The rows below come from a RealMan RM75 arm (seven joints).
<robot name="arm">
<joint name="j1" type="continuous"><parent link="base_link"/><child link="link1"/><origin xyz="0.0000 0.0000 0.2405" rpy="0.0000 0.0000 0.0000"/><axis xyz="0 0 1"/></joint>
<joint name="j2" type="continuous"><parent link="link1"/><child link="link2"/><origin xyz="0.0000 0.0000 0.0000" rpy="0.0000 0.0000 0.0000"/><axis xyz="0 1 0"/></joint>
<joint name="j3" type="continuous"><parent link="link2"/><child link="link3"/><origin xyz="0.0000 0.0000 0.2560" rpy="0.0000 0.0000 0.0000"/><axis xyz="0 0 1"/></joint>
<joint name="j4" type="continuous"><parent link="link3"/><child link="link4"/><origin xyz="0.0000 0.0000 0.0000" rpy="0.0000 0.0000 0.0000"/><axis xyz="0 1 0"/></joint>
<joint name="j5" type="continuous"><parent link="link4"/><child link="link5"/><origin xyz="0.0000 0.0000 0.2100" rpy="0.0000 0.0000 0.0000"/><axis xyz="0 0 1"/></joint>
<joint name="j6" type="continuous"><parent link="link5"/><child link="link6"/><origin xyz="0.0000 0.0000 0.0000" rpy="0.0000 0.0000 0.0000"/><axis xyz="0 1 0"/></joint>
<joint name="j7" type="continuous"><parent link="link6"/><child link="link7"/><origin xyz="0.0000 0.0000 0.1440" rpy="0.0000 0.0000 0.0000"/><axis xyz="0 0 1"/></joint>
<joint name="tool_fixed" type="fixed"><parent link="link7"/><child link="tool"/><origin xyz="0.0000 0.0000 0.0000" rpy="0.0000 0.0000 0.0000"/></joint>
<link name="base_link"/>
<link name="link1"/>
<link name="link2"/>
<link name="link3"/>
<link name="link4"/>
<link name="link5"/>
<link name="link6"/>
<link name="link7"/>
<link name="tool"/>
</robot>
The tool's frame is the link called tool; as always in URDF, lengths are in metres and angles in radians. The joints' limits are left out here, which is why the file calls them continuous.
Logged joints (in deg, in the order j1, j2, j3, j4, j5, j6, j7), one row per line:
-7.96, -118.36, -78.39, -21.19, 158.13, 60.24, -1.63
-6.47, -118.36, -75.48, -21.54, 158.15, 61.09, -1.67
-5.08, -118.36, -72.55, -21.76, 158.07, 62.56, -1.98
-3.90, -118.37, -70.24, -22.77, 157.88, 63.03, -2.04
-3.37, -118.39, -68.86, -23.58, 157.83, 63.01, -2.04
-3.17, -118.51, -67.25, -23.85, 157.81, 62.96, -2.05
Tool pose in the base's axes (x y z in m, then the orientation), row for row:
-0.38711, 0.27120, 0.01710, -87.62, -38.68, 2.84
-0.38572, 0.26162, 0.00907, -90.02, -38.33, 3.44
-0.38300, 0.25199, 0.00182, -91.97, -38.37, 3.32
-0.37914, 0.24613, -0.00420, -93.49, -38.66, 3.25
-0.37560, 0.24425, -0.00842, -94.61, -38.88, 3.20
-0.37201, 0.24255, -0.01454, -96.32, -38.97, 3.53
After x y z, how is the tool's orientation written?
As angles about the fixed x, y, z axes (roll, pitch, yaw), in degrees.
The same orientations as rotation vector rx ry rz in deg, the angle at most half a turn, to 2 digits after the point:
-83.03, -32.73, -27.24
-85.18, -32.49, -27.33
-87.07, -32.11, -28.13
-88.47, -32.01, -28.94
-89.50, -31.93, -29.55
-90.99, -31.94, -29.98

